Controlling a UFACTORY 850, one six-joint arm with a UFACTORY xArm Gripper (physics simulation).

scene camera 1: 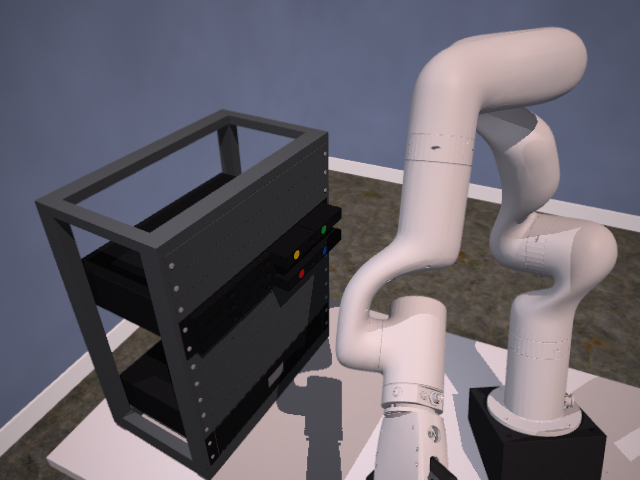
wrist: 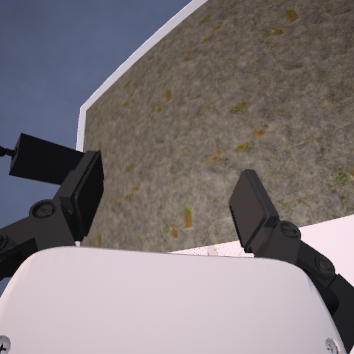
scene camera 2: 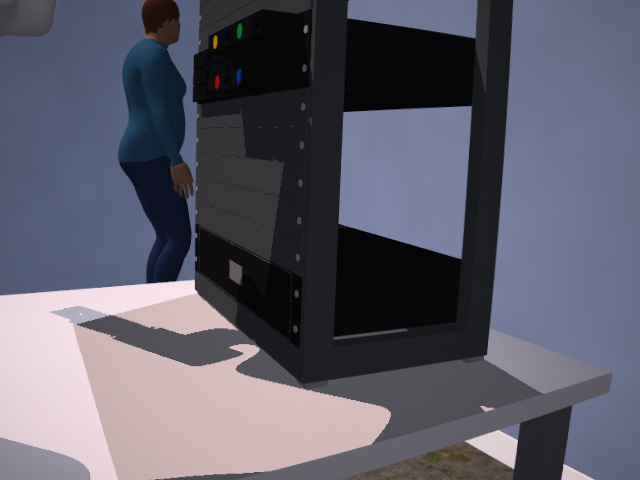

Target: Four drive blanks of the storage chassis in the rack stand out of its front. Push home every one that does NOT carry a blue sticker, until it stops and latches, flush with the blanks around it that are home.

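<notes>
In the rack (scene camera 1: 178,372) (scene camera 2: 324,206), four drive blanks stand out of the storage chassis (scene camera 1: 227,304). The upper two are the yellow-stickered blank (scene camera 1: 296,254) (scene camera 2: 215,41) and the green-stickered blank (scene camera 1: 323,228) (scene camera 2: 239,31). Below them are the red-stickered blank (scene camera 1: 301,273) (scene camera 2: 217,81) and the blue-stickered blank (scene camera 1: 324,250) (scene camera 2: 238,75). My gripper (wrist: 170,178) is open, with nothing between its fingers. It is in front of the rack and apart from it, low at the bottom edge of scene camera 1, where its fingertips are cut off. The blanks do not show in the wrist view.
The rack stands on a pale table (scene camera 1: 87,445) (scene camera 2: 155,413). The arm's black base block (scene camera 1: 542,454) is at the right in scene camera 1. A person (scene camera 2: 152,103) in a teal top stands beyond the rack in scene camera 2. A lower dark unit (scene camera 2: 258,289) fills the rack's bottom.
</notes>
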